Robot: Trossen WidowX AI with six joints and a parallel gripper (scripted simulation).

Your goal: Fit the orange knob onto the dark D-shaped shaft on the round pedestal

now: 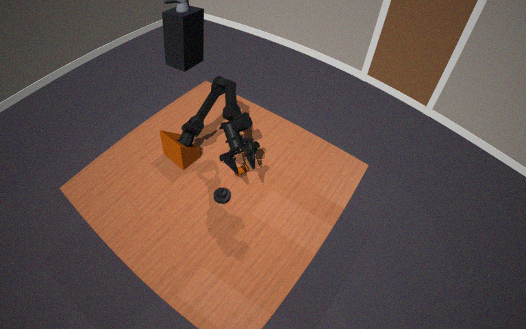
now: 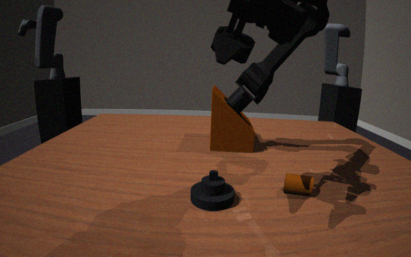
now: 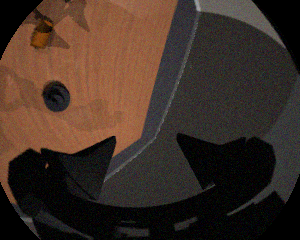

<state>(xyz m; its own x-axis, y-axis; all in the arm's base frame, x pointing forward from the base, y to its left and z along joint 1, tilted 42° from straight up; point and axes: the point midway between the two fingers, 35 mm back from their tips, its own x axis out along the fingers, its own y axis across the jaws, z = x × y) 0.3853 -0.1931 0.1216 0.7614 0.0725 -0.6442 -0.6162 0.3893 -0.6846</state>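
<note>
Right now my gripper tip is 260 mm above the orange knob, 180 mm to the right of it and 130 mm past it. The rest, counted from my gripper tip: dark round pedestal: 250 mm below, 120 mm behind.
</note>
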